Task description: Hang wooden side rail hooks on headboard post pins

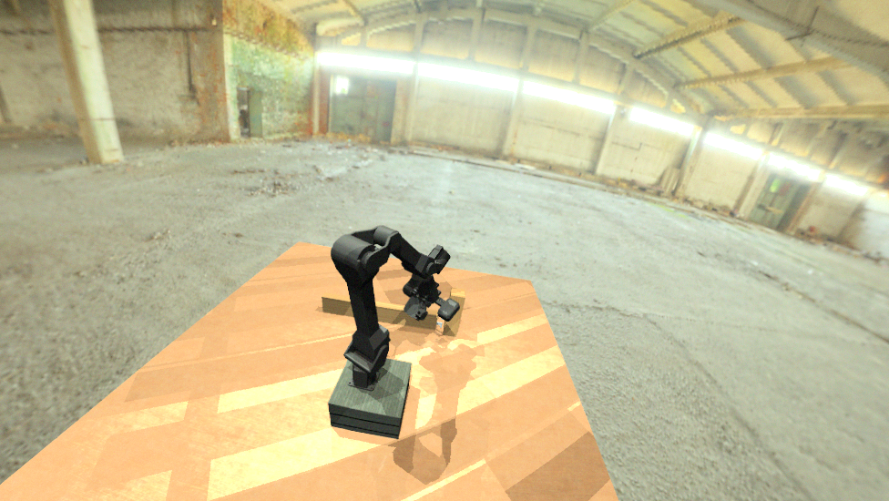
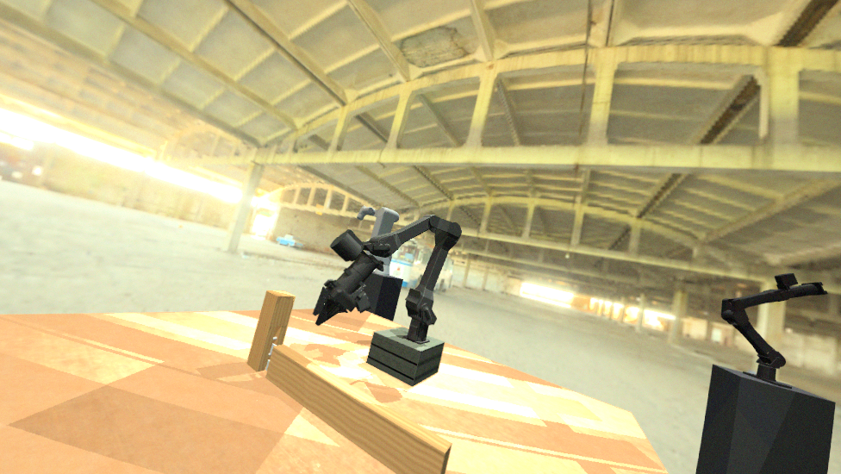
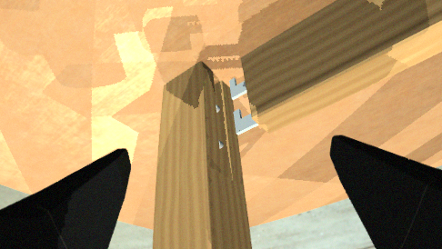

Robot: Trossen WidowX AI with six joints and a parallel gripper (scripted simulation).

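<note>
Right now the upright headboard post is 70 mm ahead of my gripper tip, 60 mm to the right of it and 40 mm below it.
</note>
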